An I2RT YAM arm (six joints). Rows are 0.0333 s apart.
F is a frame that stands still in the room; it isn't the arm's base.
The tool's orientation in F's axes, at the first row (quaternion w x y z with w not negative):
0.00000 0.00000 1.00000 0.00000
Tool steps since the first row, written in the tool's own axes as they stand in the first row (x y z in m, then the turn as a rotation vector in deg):
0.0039 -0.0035 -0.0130 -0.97 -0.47 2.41
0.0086 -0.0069 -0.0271 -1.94 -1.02 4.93
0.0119 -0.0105 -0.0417 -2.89 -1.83 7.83
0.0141 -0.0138 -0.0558 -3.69 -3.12 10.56
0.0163 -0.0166 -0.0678 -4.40 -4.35 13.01
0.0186 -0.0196 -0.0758 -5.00 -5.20 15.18
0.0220 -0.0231 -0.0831 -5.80 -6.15 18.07
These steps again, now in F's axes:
-0.0039 -0.0035 0.0130 0.97 -0.47 -2.41
-0.0086 -0.0069 0.0271 1.94 -1.02 -4.93
-0.0119 -0.0105 0.0417 2.89 -1.83 -7.83
-0.0141 -0.0138 0.0558 3.69 -3.12 -10.56
-0.0163 -0.0166 0.0678 4.40 -4.35 -13.01
-0.0186 -0.0196 0.0758 5.00 -5.20 -15.18
-0.0220 -0.0231 0.0831 5.80 -6.15 -18.07

